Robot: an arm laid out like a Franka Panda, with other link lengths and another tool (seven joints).
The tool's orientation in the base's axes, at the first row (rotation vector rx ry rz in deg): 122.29, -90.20, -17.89
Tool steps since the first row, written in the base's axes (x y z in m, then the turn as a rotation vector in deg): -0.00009, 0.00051, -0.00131, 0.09, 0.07, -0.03; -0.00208, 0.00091, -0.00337, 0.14, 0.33, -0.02; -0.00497, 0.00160, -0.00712, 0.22, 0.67, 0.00; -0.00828, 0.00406, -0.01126, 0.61, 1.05, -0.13; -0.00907, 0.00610, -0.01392, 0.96, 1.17, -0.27; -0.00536, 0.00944, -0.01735, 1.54, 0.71, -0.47; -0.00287, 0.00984, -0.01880, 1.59, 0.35, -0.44; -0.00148, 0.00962, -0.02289, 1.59, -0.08, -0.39; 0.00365, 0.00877, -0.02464, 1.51, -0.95, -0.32; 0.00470, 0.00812, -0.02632, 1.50, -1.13, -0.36; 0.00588, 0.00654, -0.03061, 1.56, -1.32, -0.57; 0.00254, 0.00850, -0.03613, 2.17, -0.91, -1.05
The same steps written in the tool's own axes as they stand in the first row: -0.00063, -0.00069, 0.00105, -0.04, -0.11, -0.03; -0.00182, -0.00013, 0.00363, -0.27, -0.20, -0.12; -0.00373, 0.00028, 0.00800, -0.56, -0.34, -0.25; -0.00748, 0.00044, 0.01248, -0.81, -0.82, -0.40; -0.00990, -0.00069, 0.01466, -0.82, -1.21, -0.46; -0.01219, -0.00627, 0.01520, -0.22, -1.69, -0.44; -0.01191, -0.00917, 0.01525, 0.13, -1.63, -0.41; -0.01163, -0.01230, 0.01823, 0.54, -1.51, -0.35; -0.00936, -0.01726, 0.01766, 1.35, -1.20, -0.17; -0.00857, -0.01882, 0.01880, 1.51, -1.17, -0.09; -0.00709, -0.02155, 0.02235, 1.69, -1.28, 0.11; -0.01050, -0.02193, 0.02816, 1.45, -2.12, 0.16
